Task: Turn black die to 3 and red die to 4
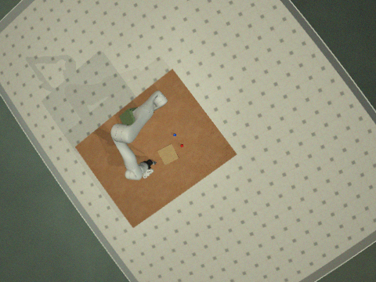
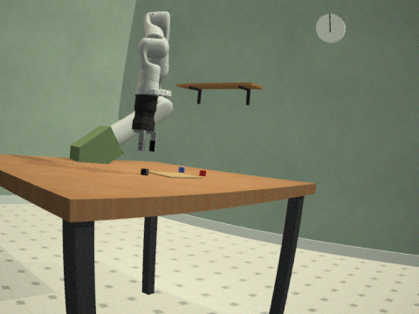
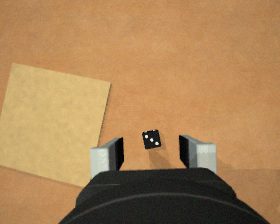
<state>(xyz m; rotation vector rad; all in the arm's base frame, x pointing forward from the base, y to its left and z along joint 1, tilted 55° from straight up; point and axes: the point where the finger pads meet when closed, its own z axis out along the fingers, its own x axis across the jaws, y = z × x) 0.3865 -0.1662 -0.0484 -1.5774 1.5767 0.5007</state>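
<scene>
Now: hand 9 cm above the black die. Also, from my hand: tan mat 1 cm ahead, 14 cm to the left, 9 cm below; blue die 10 cm behind, 28 cm to the left, 9 cm below; red die 1 cm ahead, 28 cm to the left, 9 cm below.
</scene>
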